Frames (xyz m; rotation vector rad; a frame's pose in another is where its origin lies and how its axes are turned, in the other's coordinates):
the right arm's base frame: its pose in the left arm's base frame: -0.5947 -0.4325 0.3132 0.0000 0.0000 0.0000
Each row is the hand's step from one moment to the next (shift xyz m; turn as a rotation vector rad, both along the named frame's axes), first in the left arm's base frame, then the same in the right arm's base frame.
Working: the left arm's base frame: its pose in the right arm's base frame: 0.5947 0.4325 -0.3132 0.0000 0.0000 0.0000

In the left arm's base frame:
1: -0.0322 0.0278 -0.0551 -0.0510 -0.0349 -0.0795
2: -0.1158 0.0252 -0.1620 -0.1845 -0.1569 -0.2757
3: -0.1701 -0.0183 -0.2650 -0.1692 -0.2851 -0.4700
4: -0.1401 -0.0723 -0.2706 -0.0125 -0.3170 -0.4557
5: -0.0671 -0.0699 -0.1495 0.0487 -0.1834 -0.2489
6: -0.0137 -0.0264 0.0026 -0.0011 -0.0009 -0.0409
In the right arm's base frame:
1: -0.0322 0.0278 -0.0551 -0.0510 -0.0349 -0.0795
2: -0.1158 0.0252 -0.1620 -0.1845 -0.1569 -0.2757
3: -0.1701 -0.0183 -0.2650 -0.1692 -0.2851 -0.4700
4: -0.1401 -0.0723 -0.2706 -0.0125 -0.3170 -0.4557
5: -0.0671 -0.0699 -0.1495 0.0487 -0.1834 -0.2489
6: -0.0137 -0.0264 0.0026 -0.0011 -0.0009 -0.0409

